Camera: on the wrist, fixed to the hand. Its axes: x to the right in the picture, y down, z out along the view.
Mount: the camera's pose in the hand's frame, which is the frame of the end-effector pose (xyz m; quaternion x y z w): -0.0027 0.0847 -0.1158 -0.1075 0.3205 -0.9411 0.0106
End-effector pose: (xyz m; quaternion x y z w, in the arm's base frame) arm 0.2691 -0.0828 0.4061 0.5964 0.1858 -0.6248 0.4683
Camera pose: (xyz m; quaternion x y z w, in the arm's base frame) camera 0.4032 -0.0319 0.4108 0.0186 -0.7805 0.2362 0.5785
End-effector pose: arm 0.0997 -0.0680 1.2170 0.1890 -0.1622 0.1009 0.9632
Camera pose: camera 0.1073 0.0545 1.1427 0.0188 0.4740 -0.8623 0.1775
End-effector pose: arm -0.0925 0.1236 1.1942 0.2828 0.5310 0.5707 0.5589
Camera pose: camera -0.2266 0.1035 1.2411 -0.7397 0.3895 -0.3722 0.4032
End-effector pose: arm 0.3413 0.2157 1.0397 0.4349 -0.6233 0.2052 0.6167
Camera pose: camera 0.3419 0.3537 1.0789 0.4591 0.5782 -0.5058 0.4461
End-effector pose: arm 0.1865 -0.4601 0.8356 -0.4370 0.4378 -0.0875 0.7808
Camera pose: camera 0.0760 -0.4778 0.7458 0.4725 0.1470 0.8287 0.2614
